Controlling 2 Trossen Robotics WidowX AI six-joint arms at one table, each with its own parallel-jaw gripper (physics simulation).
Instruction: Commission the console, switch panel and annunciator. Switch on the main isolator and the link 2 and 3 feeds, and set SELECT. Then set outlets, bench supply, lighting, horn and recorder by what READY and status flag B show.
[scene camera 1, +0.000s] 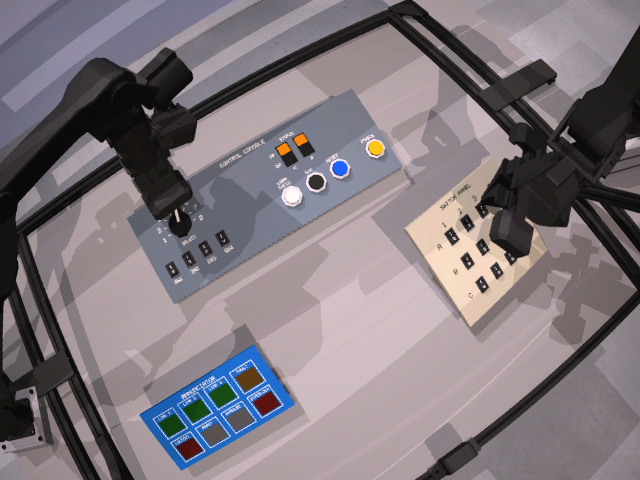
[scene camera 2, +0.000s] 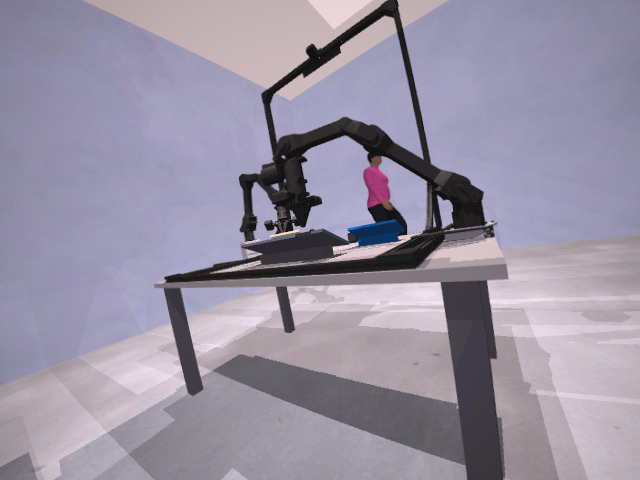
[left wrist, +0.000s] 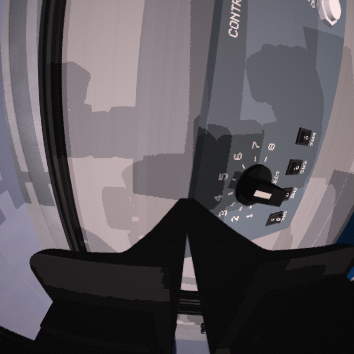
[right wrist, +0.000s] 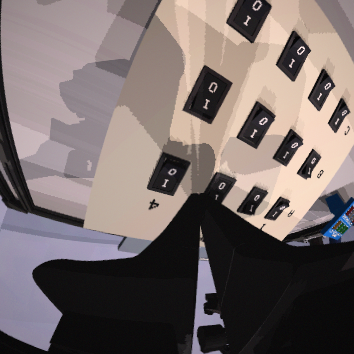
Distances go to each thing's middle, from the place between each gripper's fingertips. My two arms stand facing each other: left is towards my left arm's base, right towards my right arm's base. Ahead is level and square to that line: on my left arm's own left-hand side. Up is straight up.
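My left gripper is 6 cm past the black SELECT knob (left wrist: 254, 185), 1 cm to the left of it and 3 cm above it.
Relative to my right hand, the knob is 17 cm ahead, 40 cm to the left and 2 cm below.
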